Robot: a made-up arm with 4 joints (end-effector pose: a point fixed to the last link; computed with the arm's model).
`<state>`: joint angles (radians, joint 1 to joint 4).
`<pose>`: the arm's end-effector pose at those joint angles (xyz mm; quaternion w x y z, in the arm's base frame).
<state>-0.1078 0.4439 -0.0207 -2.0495</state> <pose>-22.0 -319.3 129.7 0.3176 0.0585 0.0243 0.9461</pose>
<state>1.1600 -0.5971 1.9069 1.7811</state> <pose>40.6 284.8 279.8 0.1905 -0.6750 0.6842 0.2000</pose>
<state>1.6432 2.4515 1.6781 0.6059</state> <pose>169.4 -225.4 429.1 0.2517 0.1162 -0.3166 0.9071</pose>
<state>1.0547 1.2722 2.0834 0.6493</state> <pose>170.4 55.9 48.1 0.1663 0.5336 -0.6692 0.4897</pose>
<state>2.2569 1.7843 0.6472 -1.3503</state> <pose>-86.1 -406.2 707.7 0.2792 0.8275 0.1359 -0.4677</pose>
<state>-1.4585 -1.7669 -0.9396 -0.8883</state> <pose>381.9 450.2 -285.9 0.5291 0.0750 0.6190 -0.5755</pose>
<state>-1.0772 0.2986 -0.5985 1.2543</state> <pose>53.3 270.5 -70.8 0.6205 -0.4027 0.6158 -0.2713</pose>
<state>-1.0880 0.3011 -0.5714 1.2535</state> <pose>52.5 270.1 -69.3 0.6257 -0.3968 0.6132 -0.2740</pose>
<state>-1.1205 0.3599 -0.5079 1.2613</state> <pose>45.6 261.1 -61.2 0.6461 -0.3783 0.6096 -0.2604</pose>
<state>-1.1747 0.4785 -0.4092 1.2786</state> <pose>34.6 241.5 -47.1 0.6788 -0.3415 0.6077 -0.2308</pose>
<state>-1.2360 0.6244 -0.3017 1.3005</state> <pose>24.9 215.2 -32.9 0.7104 -0.2905 0.6104 -0.1958</pose>
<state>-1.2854 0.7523 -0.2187 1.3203</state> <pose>19.2 190.9 -23.8 0.7305 -0.2421 0.6164 -0.1667</pose>
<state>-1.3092 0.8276 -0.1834 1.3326</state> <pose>16.8 176.6 -20.7 0.7386 -0.2155 0.6213 -0.1482</pose>
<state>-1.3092 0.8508 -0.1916 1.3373</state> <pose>16.1 172.8 -21.0 0.7397 -0.2134 0.6230 -0.1385</pose>
